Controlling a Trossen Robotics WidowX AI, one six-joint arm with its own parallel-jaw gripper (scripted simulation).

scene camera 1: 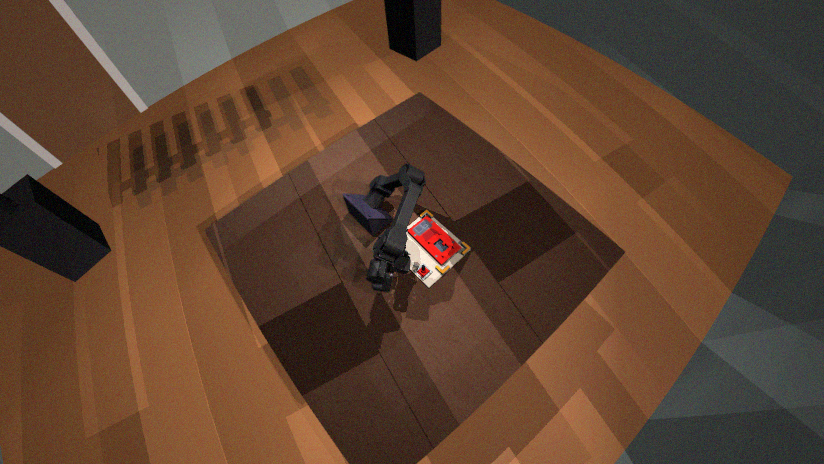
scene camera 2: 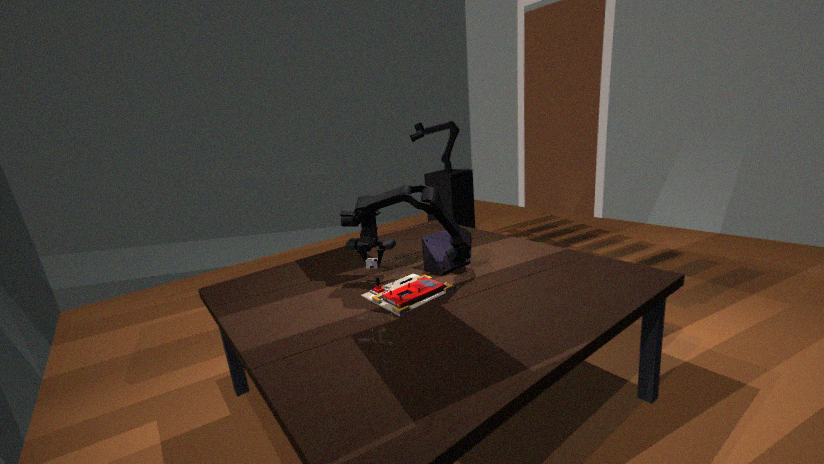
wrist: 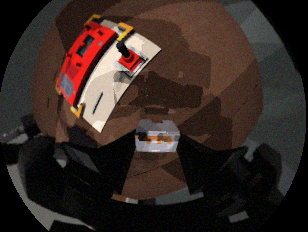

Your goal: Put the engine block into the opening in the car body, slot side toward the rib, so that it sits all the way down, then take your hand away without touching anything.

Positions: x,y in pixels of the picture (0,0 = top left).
red car body: scene camera 1; scene camera 2 411,293; wrist
same spot on red car body: (wrist: pixel 93 42) = (scene camera 1: pixel 439 251)
